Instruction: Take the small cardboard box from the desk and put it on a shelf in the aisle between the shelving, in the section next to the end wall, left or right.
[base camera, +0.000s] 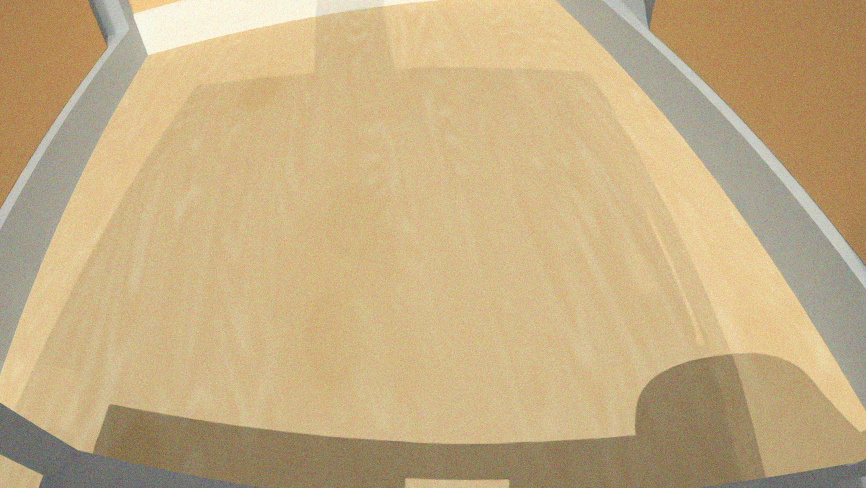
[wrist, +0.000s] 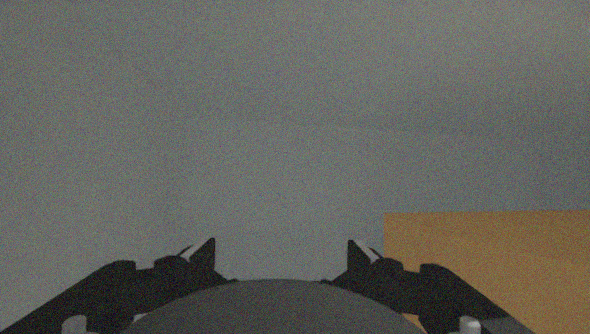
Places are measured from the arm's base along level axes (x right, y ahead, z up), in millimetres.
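Where they show: gripper, fingertip midpoint: (wrist: 281, 253).
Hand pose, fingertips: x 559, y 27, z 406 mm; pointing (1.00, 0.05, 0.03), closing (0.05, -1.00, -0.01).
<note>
After its pixels a point has its place.
My gripper (wrist: 281, 253) @(x 560, y 27, z 406 mm) is open in the wrist view, with nothing between its fingertips. A plain grey surface fills the space beyond it. A flat brown cardboard face (wrist: 505, 255) @(x 590, y -142, z 399 mm) shows at the lower right of the wrist view, partly behind the right finger. I cannot tell whether it belongs to the small box or to a larger one. The small cardboard box cannot be made out for certain in either view. The gripper does not show in the base camera view.
In the base camera view, grey shelving edges (base camera: 715, 145) @(x 294, y 537, z -361 mm) (base camera: 72, 151) @(x -543, y 549, z -361 mm) run along both sides of the wooden aisle floor (base camera: 412, 254) @(x -51, y 400, z -397 mm). Large brown surfaces (base camera: 781, 90) @(x 323, y 499, z -256 mm) (base camera: 42, 78) @(x -573, y 592, z -262 mm) lie beyond them. A white strip (base camera: 224, 21) @(x -450, y 944, z -368 mm) crosses the far end. Shadows fall across the floor.
</note>
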